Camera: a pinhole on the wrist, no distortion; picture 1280 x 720 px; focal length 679.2 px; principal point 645.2 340.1 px. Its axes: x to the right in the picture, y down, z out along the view. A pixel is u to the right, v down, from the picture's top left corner.
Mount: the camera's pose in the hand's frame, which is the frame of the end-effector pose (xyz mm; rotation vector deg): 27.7 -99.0 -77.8 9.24 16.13 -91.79
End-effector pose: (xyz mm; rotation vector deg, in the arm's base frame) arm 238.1 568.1 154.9 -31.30 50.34 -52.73
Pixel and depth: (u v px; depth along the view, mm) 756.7 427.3 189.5
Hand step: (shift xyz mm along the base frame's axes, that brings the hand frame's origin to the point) 15.9 -143.8 158.2
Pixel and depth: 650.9 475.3 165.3
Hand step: 21.1 -133.8 120.6
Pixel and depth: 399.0 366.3 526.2
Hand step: 400.7 -92.2 267.3
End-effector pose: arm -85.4 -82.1 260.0 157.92 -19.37 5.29
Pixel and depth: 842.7 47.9 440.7
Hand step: -43.6 220.3 -434.1
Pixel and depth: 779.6 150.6 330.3
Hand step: 22.8 154.8 -304.0
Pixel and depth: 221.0 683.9 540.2
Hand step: 338.8 -322.4 -415.2
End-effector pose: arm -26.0 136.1 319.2 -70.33 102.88 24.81
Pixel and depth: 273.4 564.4 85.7
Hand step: 68.6 -61.1 -45.9
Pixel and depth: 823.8 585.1 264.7
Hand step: 267.0 -82.4 -147.6
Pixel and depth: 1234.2 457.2 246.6
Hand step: 364.2 -143.3 -43.7
